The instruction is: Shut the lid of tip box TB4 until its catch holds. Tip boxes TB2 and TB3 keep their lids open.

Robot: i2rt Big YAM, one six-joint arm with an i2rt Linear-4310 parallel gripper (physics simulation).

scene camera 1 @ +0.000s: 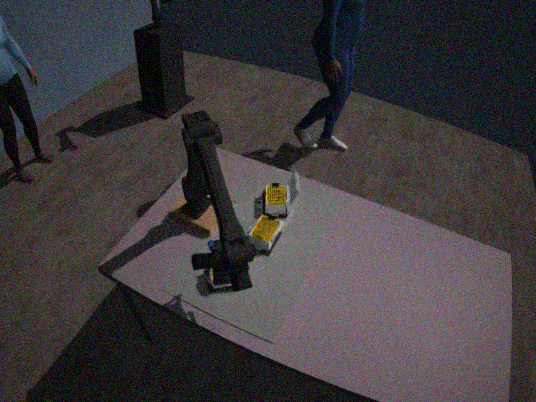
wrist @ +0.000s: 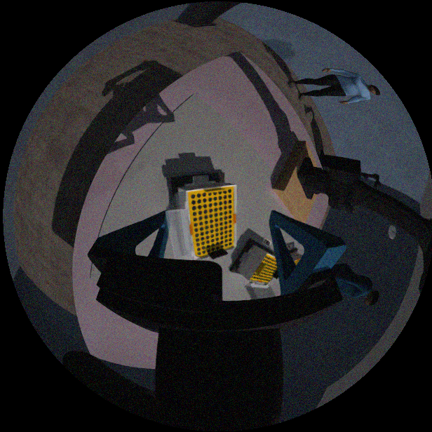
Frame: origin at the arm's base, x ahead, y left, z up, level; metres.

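Seen in the pictures: arm's base, link origin: (scene camera 1: 197, 207).
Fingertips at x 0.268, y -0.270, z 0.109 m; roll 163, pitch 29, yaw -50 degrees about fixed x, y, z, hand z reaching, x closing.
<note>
Offsets run from my fingertips to a thing's top centre. "spot": to the spot under its first point. Level surfaces: height alone.
The nearest tip box @[dz -0.082, dx +0.001, dy +0.069 m] (scene camera 1: 220, 287) (wrist: 212, 220), with a yellow rack, stands below my gripper (scene camera 1: 215, 254) (wrist: 219, 215), partly hidden by the arm in the scene view. A pale panel (wrist: 179, 232), apparently its open lid, lies along its left side in the wrist view. My gripper is open and empty above that box, its blue fingers wide apart. A middle tip box @[dz -0.073, dx +0.038, dy +0.300 m] (scene camera 1: 266, 230) (wrist: 264, 269) and a far tip box @[dz -0.073, dx -0.011, dy +0.486 m] (scene camera 1: 276, 196) also show yellow racks. The far box's pale lid @[spot: dz -0.002, dx +0.060, dy +0.509 m] (scene camera 1: 295, 182) stands open. I cannot read which box is TB4, TB2 or TB3.
The boxes stand on a grey-green mat @[dz -0.148 m] (scene camera 1: 300, 265) (wrist: 215, 130) on the pink table @[dz -0.151 m] (scene camera 1: 410, 300). The arm's wooden base plate (scene camera 1: 205, 223) (wrist: 300, 202) lies left of the middle and far boxes in the scene view. Two people and a dark pedestal (scene camera 1: 161, 70) stand beyond the table.
</note>
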